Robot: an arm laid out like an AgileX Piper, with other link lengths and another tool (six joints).
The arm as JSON. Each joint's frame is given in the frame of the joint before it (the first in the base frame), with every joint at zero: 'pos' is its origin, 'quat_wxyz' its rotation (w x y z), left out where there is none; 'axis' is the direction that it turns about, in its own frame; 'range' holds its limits. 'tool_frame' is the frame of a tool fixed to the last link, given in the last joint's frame.
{
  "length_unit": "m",
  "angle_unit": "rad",
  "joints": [
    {
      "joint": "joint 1",
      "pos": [
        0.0,
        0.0,
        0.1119
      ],
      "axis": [
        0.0,
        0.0,
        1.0
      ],
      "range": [
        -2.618,
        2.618
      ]
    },
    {
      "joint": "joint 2",
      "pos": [
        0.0,
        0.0,
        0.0
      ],
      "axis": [
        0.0,
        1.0,
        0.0
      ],
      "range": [
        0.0,
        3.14
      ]
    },
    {
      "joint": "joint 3",
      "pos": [
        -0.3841,
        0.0,
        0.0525
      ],
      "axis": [
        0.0,
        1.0,
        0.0
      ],
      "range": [
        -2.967,
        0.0
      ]
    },
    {
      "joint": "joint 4",
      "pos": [
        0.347,
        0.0,
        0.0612
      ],
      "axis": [
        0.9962,
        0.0,
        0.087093
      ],
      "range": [
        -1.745,
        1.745
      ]
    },
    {
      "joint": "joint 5",
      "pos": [
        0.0,
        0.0,
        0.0
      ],
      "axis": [
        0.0,
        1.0,
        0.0
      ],
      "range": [
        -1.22,
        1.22
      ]
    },
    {
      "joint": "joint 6",
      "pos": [
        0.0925,
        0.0,
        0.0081
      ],
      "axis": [
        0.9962,
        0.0,
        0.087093
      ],
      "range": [
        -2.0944,
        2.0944
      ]
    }
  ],
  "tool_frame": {
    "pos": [
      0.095,
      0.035,
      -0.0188
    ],
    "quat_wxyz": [
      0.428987,
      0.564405,
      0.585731,
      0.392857
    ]
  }
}
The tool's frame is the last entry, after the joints.
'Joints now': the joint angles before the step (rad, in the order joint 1, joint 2, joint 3, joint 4, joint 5, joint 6). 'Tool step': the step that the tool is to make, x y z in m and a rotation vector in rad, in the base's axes. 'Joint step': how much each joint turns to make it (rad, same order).
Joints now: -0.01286, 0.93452, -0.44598, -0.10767, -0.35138, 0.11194
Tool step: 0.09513, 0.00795, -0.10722, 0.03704, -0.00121, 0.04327
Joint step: 0.00000, 0.53688, 0.00117, 0.00222, -0.54171, 0.00001
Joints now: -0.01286, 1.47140, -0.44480, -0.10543, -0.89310, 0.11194
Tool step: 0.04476, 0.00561, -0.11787, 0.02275, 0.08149, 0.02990
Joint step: -0.00013, 0.42249, -0.06354, -0.01822, -0.27906, 0.00098
